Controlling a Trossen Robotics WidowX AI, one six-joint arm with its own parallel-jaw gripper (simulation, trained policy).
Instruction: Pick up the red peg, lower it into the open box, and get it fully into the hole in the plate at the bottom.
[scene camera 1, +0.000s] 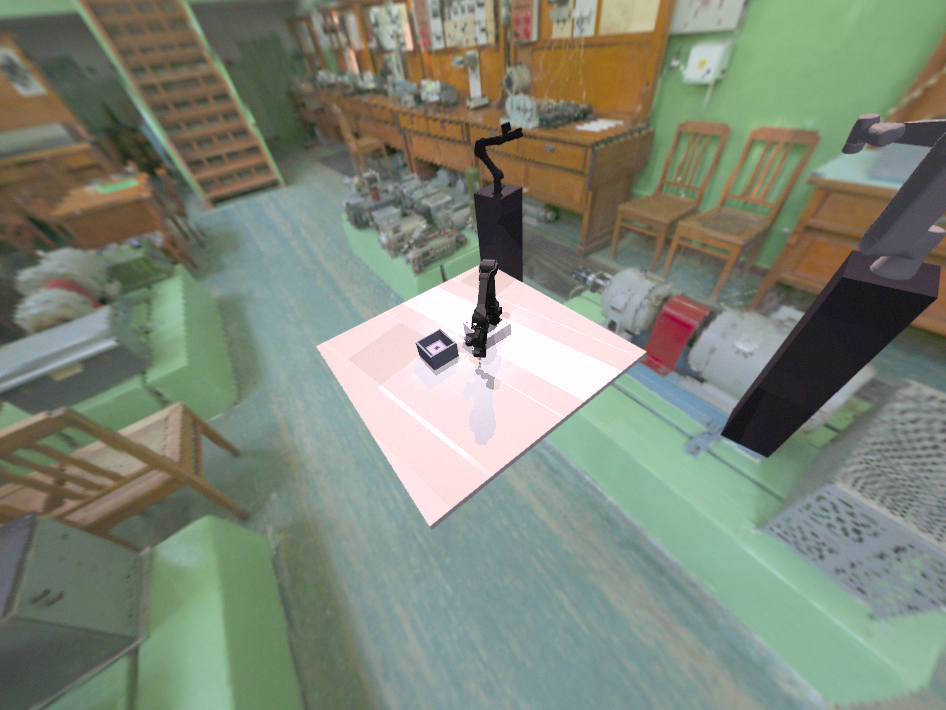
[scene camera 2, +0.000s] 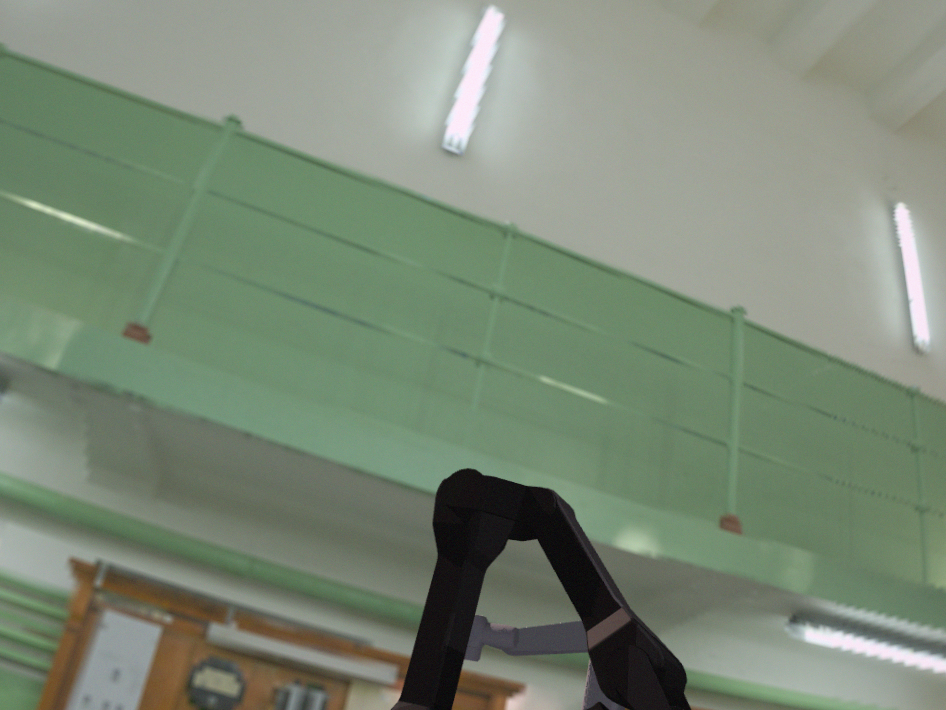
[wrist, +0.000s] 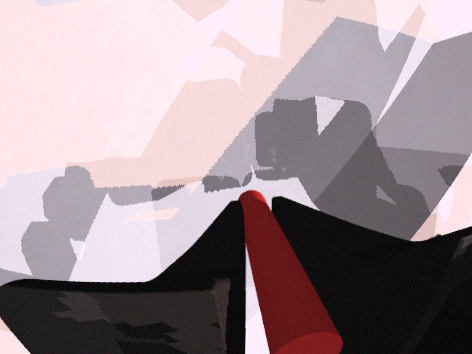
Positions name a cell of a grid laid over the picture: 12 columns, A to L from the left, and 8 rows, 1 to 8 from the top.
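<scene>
I can see my gripper (wrist: G5). There is a dark box (scene camera 1: F4) as well, though in scene camera 2 the box is out of frame, and in the wrist view the box is out of frame too.
</scene>
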